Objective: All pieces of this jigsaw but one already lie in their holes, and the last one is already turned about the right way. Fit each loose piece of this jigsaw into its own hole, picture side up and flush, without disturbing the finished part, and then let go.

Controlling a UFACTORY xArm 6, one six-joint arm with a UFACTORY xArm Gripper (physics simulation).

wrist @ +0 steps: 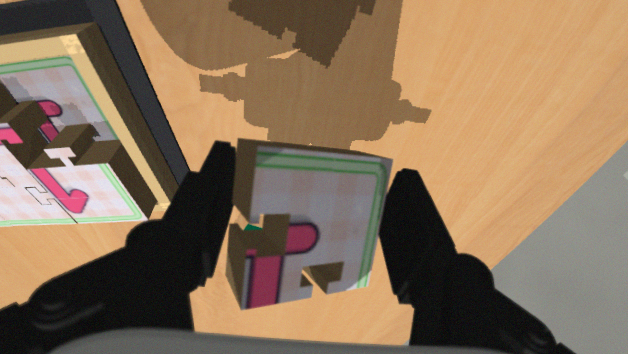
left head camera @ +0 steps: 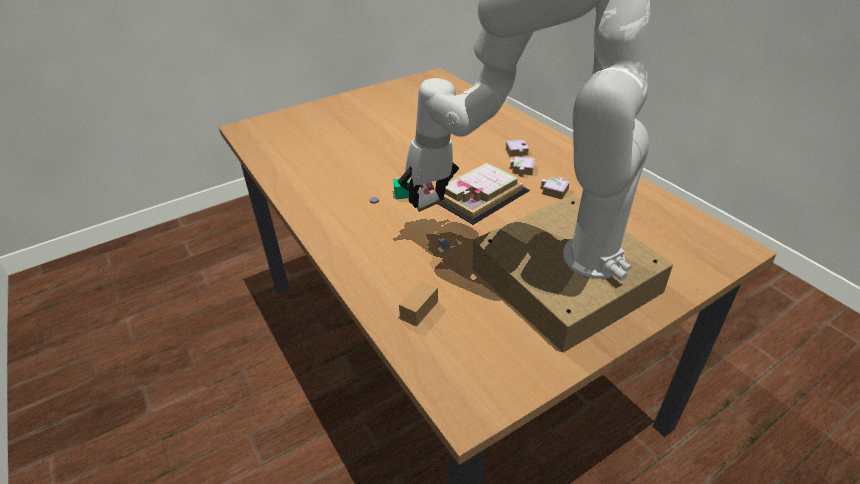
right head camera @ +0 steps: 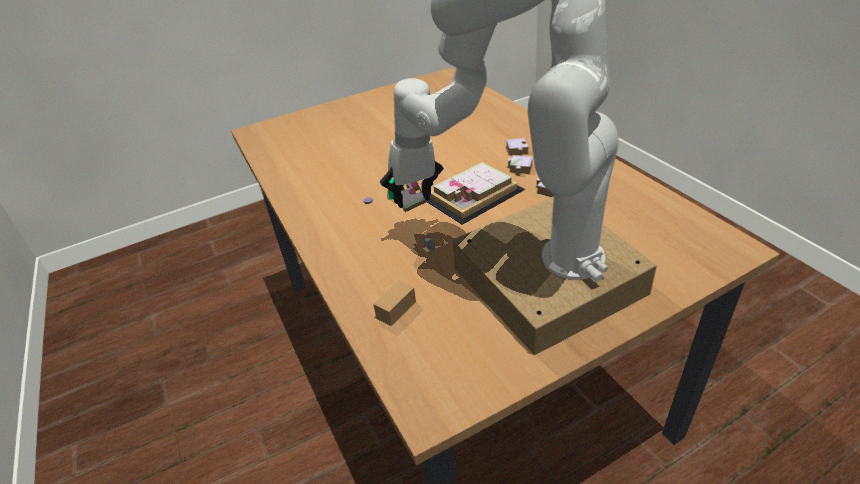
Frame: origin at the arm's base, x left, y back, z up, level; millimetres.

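Seen in the pictures: gripper, fingertip midpoint: point(wrist: 312, 184) point(left head camera: 426, 200) point(right head camera: 412, 200); arm's base, origin of the base link: point(left head camera: 593, 257) point(right head camera: 572, 258).
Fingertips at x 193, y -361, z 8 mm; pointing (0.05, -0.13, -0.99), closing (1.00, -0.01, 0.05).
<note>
Offsets run from my fingertips to a thing's top centre. "*": to the spot under its first point. Level surfaces: height alone.
My gripper point(left head camera: 428, 201) point(right head camera: 412, 201) point(wrist: 312, 184) is shut on a corner jigsaw piece {dx -1, dy -11, dz +43 mm} point(left head camera: 429, 196) point(right head camera: 414, 195) point(wrist: 340, 200), pale with a green border and pink bars. It holds the piece picture side up, above the table, beside the jigsaw and apart from it. The jigsaw point(left head camera: 486, 178) point(right head camera: 480, 176) point(wrist: 112, 195) lies in a wooden tray {dx -201, dy -66, dz -68 mm} point(wrist: 120, 120) on a dark mat {dz -88 mm} point(wrist: 141, 90). The open corner hole {* dx -156, dy -29, dz -75 mm} point(left head camera: 473, 201) point(wrist: 77, 90) is at the tray corner nearest the robot base and shows a printed picture on its floor. The held piece's underside is hidden.
Three purplish pieces {dx -429, dy -196, dz -65 mm} point(left head camera: 516, 146) {dx -374, dy -105, dz -65 mm} point(left head camera: 522, 164) {dx -383, dy +26, dz -65 mm} point(left head camera: 554, 185) lie beyond the tray. A green cube {dx -23, dy -179, dz -49 mm} point(left head camera: 399, 187) is behind the gripper, near a purple disc {dx +55, dy -193, dz -84 mm} point(left head camera: 373, 199). A grey-blue block {dx +0, dy +79, dz -70 mm} point(left head camera: 443, 244) and a wooden block {dx +152, dy +229, dz -48 mm} point(left head camera: 418, 305) lie nearer the cameras, beside the robot base point(left head camera: 619, 300).
</note>
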